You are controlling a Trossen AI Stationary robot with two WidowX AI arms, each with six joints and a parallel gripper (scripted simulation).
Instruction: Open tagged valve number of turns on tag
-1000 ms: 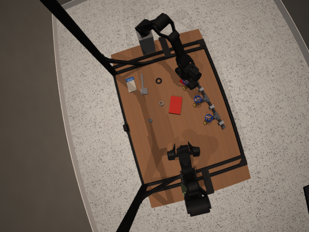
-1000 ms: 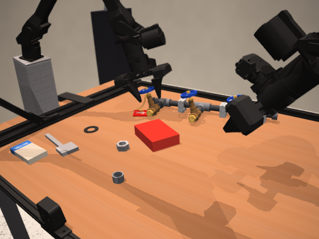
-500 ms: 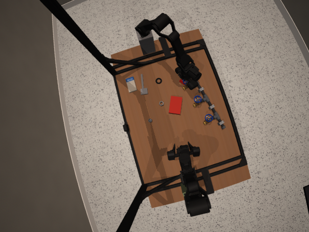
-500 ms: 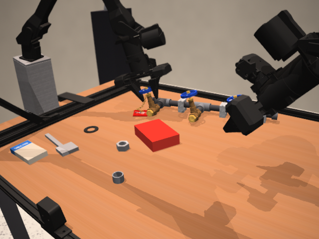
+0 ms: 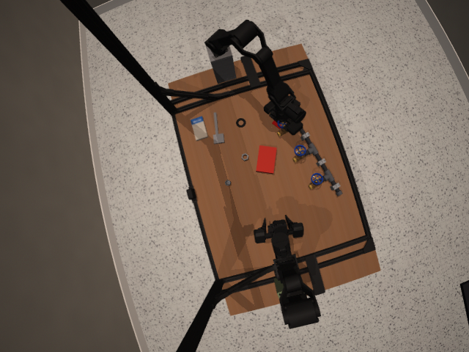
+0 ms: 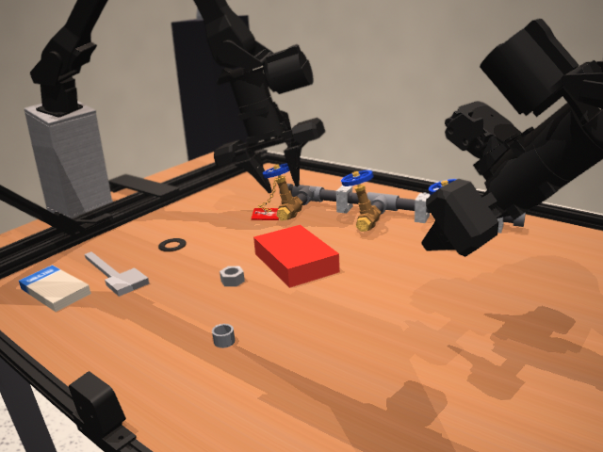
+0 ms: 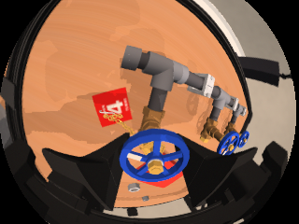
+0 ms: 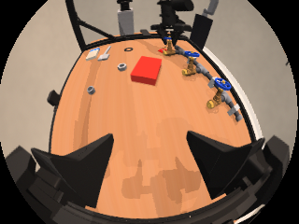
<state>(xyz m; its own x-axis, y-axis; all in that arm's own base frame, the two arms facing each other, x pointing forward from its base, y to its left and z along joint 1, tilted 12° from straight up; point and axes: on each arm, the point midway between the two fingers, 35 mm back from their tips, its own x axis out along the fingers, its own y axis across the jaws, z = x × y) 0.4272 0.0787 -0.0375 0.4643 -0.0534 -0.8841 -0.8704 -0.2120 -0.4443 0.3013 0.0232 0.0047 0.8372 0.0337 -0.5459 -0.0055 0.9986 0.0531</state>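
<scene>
Now: left hand 10 mm past the red tag, 40 mm to the right of it and 90 mm above it. From my left hand the other things lie so: box 380 mm behind, 120 mm to the left, 80 mm below; then red block 110 mm behind, 120 mm to the right, 80 mm below; then grey t-shaped piece 300 mm behind, 80 mm to the left, 90 mm below.
</scene>
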